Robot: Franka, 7 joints.
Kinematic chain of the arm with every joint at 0, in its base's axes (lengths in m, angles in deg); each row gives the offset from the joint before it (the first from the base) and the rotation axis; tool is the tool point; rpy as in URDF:
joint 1: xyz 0 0 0.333 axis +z
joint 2: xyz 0 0 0 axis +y
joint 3: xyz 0 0 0.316 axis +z
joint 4: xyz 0.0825 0 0 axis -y
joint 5: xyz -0.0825 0 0.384 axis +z
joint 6: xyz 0 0 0 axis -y
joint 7: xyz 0.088 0 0 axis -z
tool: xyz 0 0 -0.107 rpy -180 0 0
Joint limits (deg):
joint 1: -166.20..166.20
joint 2: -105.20..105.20
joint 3: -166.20..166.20
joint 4: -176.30..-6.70
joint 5: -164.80..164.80
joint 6: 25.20..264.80
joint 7: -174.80..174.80
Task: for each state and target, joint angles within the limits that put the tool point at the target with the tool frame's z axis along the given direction. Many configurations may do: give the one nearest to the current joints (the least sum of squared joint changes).
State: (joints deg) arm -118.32 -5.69 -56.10 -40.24 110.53 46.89 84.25
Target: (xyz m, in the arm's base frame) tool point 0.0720 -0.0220 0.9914 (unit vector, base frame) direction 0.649 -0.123 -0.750
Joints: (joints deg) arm -129.59 -31.68 -10.41 -56.04 94.25 26.76 84.25
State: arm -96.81 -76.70 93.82 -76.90 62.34 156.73 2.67
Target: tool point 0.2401 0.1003 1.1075 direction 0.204 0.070 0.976
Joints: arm -131.92 -26.05 60.75 -31.85 28.59 201.45 2.67
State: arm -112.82 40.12 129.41 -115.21 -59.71 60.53 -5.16
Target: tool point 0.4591 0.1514 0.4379 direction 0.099 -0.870 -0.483
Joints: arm -102.89 5.51 133.44 -123.10 -56.62 84.01 -5.16
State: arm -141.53 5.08 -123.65 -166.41 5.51 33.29 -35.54
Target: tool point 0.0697 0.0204 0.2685 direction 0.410 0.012 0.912
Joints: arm -131.32 -40.12 -166.04 -176.15 -28.16 25.20 -35.54
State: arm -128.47 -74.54 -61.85 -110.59 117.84 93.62 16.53
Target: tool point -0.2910 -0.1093 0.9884 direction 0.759 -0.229 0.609
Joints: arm -97.23 -30.08 -42.72 -85.24 119.10 79.43 16.53
